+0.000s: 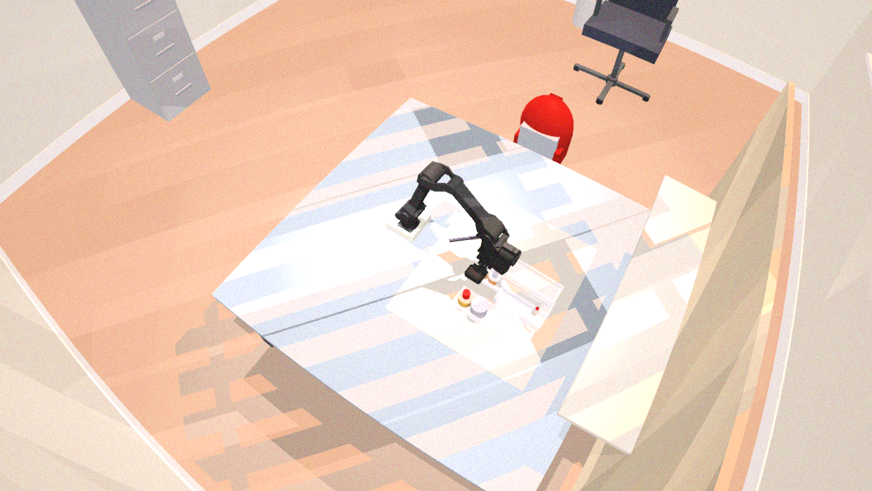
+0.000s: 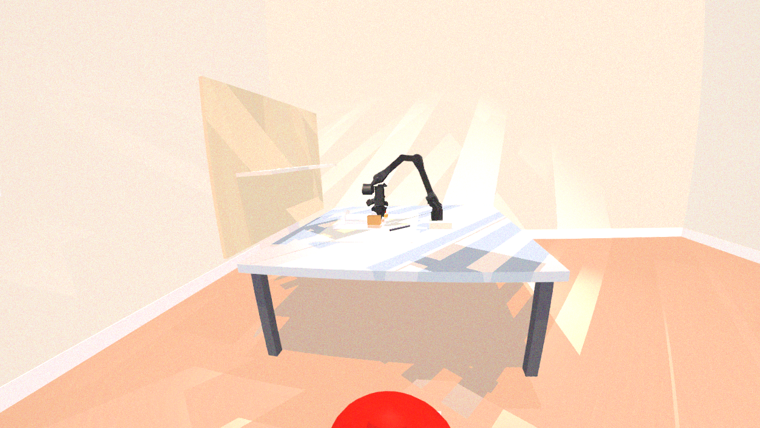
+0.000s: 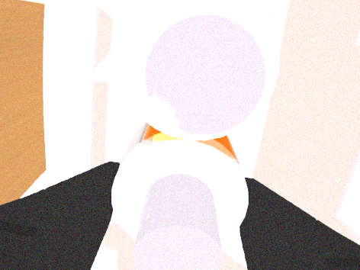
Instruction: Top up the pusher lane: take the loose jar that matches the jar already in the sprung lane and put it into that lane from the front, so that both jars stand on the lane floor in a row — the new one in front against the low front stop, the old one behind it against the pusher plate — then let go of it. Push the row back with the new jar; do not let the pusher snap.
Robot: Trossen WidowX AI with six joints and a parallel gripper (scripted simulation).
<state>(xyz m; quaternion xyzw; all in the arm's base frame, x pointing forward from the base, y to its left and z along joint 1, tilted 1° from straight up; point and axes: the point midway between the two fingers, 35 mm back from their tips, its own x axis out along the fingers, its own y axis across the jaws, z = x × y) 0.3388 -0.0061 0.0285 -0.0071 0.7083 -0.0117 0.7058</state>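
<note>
My gripper tip is 20 mm short of the orange box, 80 mm to the right of it and 10 mm below it. Also, from my gripper tip: red mark: 230 mm ahead, 40 mm to the right, 40 mm above; then white pusher lane: 150 mm ahead, 20 mm to the right, 10 mm below; then thin black rod: 130 mm behind, 100 mm to the left, 20 mm below.
</note>
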